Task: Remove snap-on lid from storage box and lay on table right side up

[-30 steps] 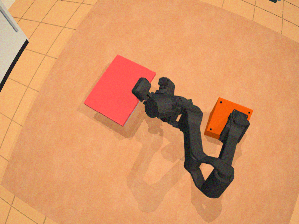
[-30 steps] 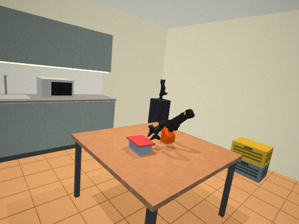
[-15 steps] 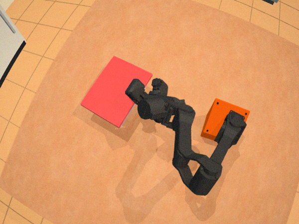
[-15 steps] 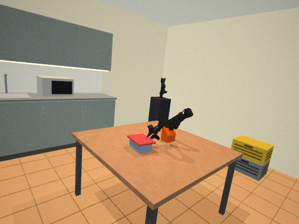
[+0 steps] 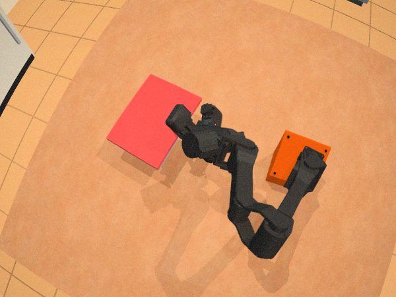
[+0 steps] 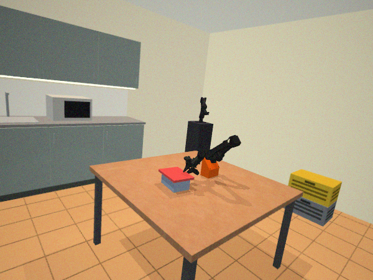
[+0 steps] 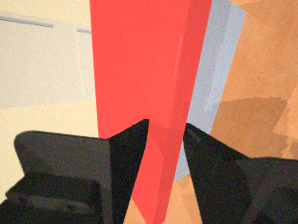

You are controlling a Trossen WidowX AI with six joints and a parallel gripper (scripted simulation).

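The red lid is 70 mm ahead of my gripper tip, 10 mm to the right of it and 10 mm above it. Round my gripper tip: storage box 70 mm ahead, 10 mm to the right, 40 mm below.
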